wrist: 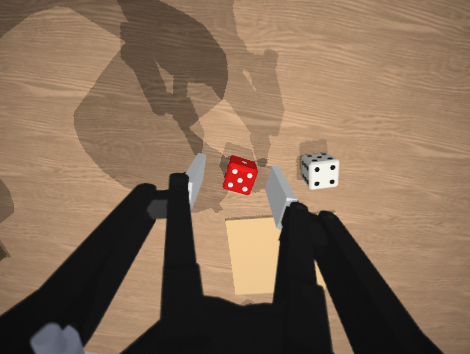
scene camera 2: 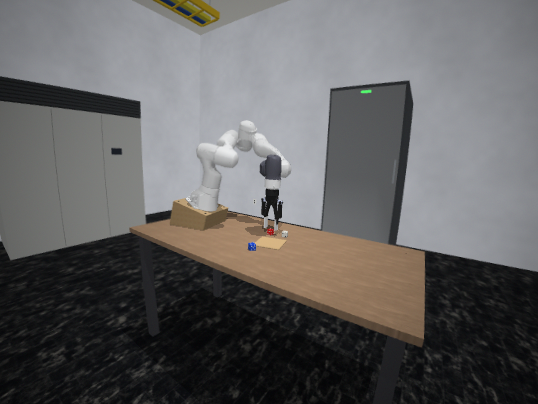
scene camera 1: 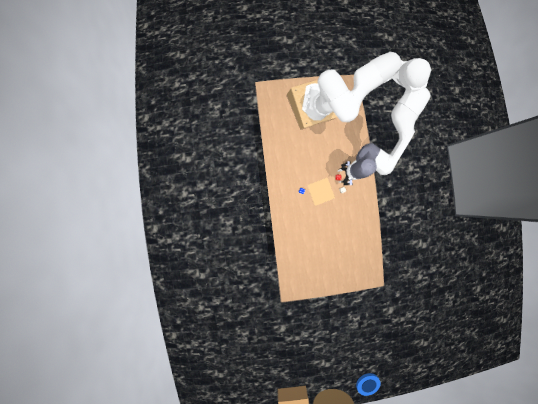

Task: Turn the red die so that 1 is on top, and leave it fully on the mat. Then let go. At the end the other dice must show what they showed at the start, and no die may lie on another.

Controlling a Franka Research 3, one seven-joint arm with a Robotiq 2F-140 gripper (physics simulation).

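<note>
The red die (scene camera 1: 338, 177) (scene camera 2: 270, 232) (wrist: 240, 180) lies on the table beside the mat (scene camera 1: 321, 191) (scene camera 2: 271, 243) (wrist: 252, 255), off it. In the wrist view its top face shows 5, and the side face turned away from the mat shows 1. My gripper (scene camera 1: 344, 174) (scene camera 2: 271, 226) (wrist: 236, 172) is partly open and empty, above the red die, which shows between the fingers in the wrist view. The white die (scene camera 1: 343, 190) (scene camera 2: 285, 234) (wrist: 323, 174) shows 4 on top. The blue die (scene camera 1: 301, 191) (scene camera 2: 252, 246) lies across the mat; its top number is too small to read.
The white die lies close outside the right finger in the wrist view. The arm's base stands on a wooden block (scene camera 2: 187, 216) at one end of the table (scene camera 1: 325, 250) (scene camera 2: 350, 270). A tall grey cabinet (scene camera 1: 495, 175) (scene camera 2: 365, 155) stands beyond the table.
</note>
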